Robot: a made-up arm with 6 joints.
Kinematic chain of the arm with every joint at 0, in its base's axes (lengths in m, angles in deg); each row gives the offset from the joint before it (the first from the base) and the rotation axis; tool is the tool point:
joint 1: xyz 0 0 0.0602 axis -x
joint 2: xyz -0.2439 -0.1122 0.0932 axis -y
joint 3: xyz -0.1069 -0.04 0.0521 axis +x
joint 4: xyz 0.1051 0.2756 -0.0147 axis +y
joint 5: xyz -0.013 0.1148 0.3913 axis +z
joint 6: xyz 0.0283 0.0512 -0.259 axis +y
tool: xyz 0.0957 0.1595 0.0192
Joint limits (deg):
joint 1: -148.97..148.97
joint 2: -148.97..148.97
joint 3: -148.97..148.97
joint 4: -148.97..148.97
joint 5: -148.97..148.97
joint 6: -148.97..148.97
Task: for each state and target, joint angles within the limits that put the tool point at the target. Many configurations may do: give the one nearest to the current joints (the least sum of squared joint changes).
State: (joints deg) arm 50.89 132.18 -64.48 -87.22 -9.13 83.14
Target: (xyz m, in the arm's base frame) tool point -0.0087 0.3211 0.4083
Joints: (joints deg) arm 23.05 148.97 -69.14 -80.45 -25.13 81.96
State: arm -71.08 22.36 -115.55 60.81 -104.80 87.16
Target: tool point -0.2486 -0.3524 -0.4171
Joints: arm -68.17 32.36 -148.97 92.16 -86.26 93.43
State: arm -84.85 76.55 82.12 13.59 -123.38 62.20
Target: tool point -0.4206 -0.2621 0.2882
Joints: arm -50.99 68.31 62.19 27.29 -105.50 70.69
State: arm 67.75 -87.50 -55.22 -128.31 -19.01 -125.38
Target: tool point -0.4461 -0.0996 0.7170
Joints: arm 12.71 -135.37 -90.02 -134.52 -40.95 -114.27
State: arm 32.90 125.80 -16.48 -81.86 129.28 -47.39
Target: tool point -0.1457 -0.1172 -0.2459
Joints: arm 70.99 114.92 9.21 -53.54 108.98 -47.71
